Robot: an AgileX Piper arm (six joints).
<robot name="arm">
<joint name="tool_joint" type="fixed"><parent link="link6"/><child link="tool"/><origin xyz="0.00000 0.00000 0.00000" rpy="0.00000 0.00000 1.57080"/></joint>
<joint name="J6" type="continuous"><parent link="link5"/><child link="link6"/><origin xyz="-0.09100 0.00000 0.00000" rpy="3.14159 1.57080 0.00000"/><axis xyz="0 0 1"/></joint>
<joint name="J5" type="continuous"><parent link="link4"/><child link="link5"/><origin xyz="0.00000 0.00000 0.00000" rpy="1.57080 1.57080 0.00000"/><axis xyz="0 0 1"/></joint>
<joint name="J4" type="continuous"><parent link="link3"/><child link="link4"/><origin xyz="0.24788 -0.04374 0.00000" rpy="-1.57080 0.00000 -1.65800"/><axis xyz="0 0 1"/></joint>
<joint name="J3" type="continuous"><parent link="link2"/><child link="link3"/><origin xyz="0.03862 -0.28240 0.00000" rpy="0.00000 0.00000 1.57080"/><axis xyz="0 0 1"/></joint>
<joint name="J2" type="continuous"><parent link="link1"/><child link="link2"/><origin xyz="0.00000 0.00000 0.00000" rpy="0.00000 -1.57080 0.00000"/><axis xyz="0 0 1"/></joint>
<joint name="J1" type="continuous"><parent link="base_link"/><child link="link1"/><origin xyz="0.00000 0.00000 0.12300" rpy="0.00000 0.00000 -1.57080"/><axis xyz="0 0 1"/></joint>
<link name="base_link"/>
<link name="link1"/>
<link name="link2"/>
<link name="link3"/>
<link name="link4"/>
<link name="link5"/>
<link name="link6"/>
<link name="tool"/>
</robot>
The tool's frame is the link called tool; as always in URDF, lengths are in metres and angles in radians. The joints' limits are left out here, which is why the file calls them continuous.
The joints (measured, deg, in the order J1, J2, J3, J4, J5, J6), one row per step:
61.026, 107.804, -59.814, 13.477, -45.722, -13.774
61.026, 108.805, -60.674, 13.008, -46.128, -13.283
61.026, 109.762, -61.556, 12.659, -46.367, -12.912
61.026, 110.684, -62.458, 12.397, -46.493, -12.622
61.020, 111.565, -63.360, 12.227, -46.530, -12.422
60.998, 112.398, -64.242, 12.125, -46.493, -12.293
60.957, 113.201, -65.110, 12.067, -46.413, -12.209
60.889, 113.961, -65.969, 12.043, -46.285, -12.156
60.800, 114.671, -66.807, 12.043, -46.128, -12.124
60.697, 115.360, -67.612, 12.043, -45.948, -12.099
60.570, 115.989, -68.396, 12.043, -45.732, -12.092
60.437, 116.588, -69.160, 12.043, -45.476, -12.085
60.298, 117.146, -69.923, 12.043, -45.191, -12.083
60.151, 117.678, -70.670, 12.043, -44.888, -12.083
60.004, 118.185, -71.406, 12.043, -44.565, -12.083
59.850, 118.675, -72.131, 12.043, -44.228, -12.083
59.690, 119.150, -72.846, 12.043, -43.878, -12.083
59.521, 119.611, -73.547, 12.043, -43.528, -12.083
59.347, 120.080, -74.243, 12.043, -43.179, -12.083
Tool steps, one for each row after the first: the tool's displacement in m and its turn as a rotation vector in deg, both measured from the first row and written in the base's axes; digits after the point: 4 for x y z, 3 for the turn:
0.0016, 0.0038, -0.0022, 0.331, -0.094, 0.270
0.0033, 0.0076, -0.0043, 0.558, -0.134, 0.485
0.0050, 0.0112, -0.0063, 0.725, -0.139, 0.657
0.0068, 0.0147, -0.0082, 0.835, -0.122, 0.770
0.0087, 0.0179, -0.0101, 0.892, -0.087, 0.830
0.0106, 0.0210, -0.0119, 0.917, -0.041, 0.844
0.0127, 0.0238, -0.0136, 0.928, 0.014, 0.814
0.0149, 0.0264, -0.0150, 0.936, 0.071, 0.750
0.0171, 0.0288, -0.0166, 0.912, 0.142, 0.675
0.0194, 0.0310, -0.0179, 0.883, 0.201, 0.581
0.0217, 0.0330, -0.0191, 0.831, 0.279, 0.487
0.0240, 0.0350, -0.0201, 0.789, 0.351, 0.391
0.0263, 0.0368, -0.0210, 0.740, 0.428, 0.290
0.0285, 0.0385, -0.0218, 0.687, 0.510, 0.193
0.0308, 0.0401, -0.0226, 0.630, 0.597, 0.091
0.0331, 0.0417, -0.0233, 0.566, 0.690, -0.016
0.0355, 0.0431, -0.0240, 0.503, 0.783, -0.130
0.0379, 0.0445, -0.0248, 0.429, 0.881, -0.250

